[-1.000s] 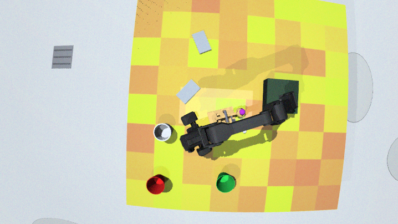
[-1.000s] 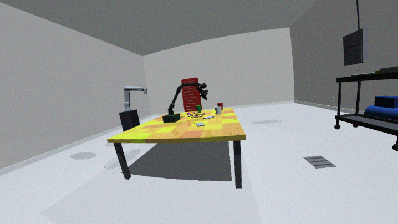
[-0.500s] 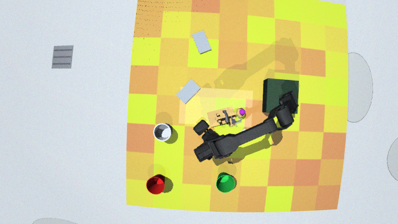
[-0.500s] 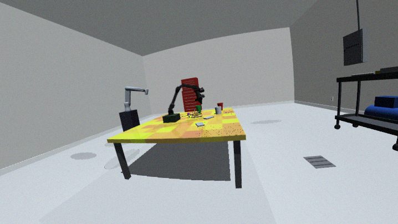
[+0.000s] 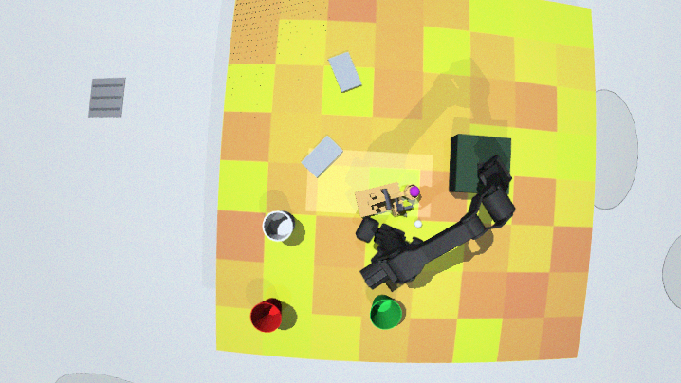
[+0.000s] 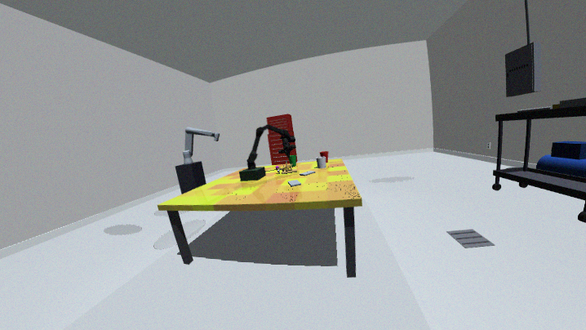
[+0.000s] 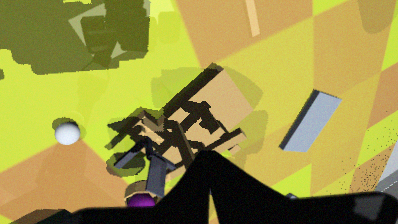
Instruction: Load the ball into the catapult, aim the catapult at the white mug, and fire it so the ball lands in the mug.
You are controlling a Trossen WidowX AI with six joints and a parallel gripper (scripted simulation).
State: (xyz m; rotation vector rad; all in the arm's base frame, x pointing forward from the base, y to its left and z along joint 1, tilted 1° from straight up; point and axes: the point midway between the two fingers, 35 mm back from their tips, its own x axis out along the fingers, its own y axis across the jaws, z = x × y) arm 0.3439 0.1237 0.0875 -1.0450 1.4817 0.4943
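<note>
My gripper tip is 110 mm past the purple ball, 90 mm to the left of it and 70 mm above it. The rest, counted from my gripper tip: white ball 120 mm below, 120 mm behind, 20 mm to the left; then green cup 270 mm to the left, 100 mm below, 20 mm ahead; then catapult 80 mm below, 70 mm to the right, 40 mm behind.
</note>
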